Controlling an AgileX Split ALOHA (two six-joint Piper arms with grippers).
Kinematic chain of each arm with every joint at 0, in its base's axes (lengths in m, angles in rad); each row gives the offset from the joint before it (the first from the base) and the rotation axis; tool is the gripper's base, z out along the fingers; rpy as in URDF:
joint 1: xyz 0 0 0.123 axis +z
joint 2: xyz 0 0 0 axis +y
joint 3: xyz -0.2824 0 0.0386 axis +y
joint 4: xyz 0.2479 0 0.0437 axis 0.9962 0 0.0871
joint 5: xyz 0 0 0 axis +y
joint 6: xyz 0.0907 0 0.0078 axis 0.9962 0 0.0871
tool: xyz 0 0 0 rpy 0 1.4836 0
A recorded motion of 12 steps. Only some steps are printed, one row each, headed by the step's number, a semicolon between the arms.
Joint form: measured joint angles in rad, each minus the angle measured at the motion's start. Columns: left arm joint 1, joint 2, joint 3, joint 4, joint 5, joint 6; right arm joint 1, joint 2, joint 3, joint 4, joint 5, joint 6.
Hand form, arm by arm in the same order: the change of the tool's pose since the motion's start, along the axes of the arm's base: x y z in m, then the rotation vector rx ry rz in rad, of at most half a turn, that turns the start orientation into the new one. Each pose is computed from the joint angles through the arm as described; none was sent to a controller.
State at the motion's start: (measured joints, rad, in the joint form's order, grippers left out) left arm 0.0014 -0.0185 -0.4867 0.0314 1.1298 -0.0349; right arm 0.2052 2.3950 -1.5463 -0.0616 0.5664 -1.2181
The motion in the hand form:
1: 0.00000 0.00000 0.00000 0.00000 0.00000 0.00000; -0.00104 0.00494 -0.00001 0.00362 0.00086 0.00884
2: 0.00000 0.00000 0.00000 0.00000 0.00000 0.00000; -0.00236 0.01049 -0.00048 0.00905 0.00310 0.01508
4: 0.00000 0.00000 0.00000 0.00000 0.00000 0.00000; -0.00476 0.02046 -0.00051 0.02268 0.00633 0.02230
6: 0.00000 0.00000 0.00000 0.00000 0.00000 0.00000; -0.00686 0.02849 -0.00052 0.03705 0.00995 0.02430
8: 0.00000 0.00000 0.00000 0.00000 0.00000 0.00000; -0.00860 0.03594 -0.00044 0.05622 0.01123 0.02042
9: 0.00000 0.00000 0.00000 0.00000 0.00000 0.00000; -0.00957 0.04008 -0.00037 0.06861 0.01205 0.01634
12: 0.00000 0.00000 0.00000 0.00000 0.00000 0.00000; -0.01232 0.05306 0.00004 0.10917 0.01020 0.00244
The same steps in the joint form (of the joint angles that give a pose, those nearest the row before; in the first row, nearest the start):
1: 0.0000 0.0000 0.0000 0.0000 0.0000 0.0000; 0.0105 0.0000 0.0000 0.0060 0.0000 -0.0025
2: 0.0000 0.0000 0.0000 0.0000 0.0000 0.0000; 0.0223 0.0010 0.0000 0.0140 0.0000 -0.0025
4: 0.0000 0.0000 0.0000 0.0000 0.0000 0.0000; 0.0429 0.0010 0.0000 0.0334 0.0000 -0.0025
6: 0.0000 0.0000 0.0000 0.0000 0.0000 0.0000; 0.0590 0.0010 0.0000 0.0538 0.0000 -0.0025
8: 0.0000 0.0000 0.0000 0.0000 0.0000 0.0000; 0.0731 0.0010 0.0000 0.0799 -0.0036 -0.0025
9: 0.0000 0.0000 0.0000 0.0000 0.0000 0.0000; 0.0807 0.0010 0.0000 0.0968 -0.0060 -0.0025
12: 0.0000 0.0000 0.0000 0.0000 0.0000 0.0000; 0.1043 0.0010 0.0000 0.1507 -0.0189 -0.0025

